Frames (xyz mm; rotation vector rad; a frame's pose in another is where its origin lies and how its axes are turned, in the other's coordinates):
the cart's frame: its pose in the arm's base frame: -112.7 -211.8 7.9 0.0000 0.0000 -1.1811
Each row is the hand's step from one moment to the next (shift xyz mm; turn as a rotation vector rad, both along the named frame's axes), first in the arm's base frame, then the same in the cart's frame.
Working: the arm's base frame: its pose in the cart's frame: -153.1 184.7 -7.9 0.0000 0.0000 1.1811

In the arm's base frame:
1: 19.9 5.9 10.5 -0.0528 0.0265 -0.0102
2: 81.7 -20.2 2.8 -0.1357 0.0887 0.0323
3: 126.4 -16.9 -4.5 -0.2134 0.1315 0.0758
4: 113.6 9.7 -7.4 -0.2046 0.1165 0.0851
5: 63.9 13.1 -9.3 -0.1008 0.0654 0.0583
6: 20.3 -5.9 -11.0 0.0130 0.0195 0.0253
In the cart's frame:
1: 2.1 20.6 10.5 -0.0446 -0.0388 -0.0102
2: 49.7 67.9 2.8 -0.1336 -0.0918 0.0323
3: 63.7 110.5 -4.5 -0.2027 -0.1474 0.0758
4: 34.2 108.8 -7.4 -0.1855 -0.1450 0.0851
5: 12.2 64.1 -9.3 -0.0988 -0.0684 0.0583
6: 13.2 16.5 -11.0 -0.0131 0.0194 0.0253

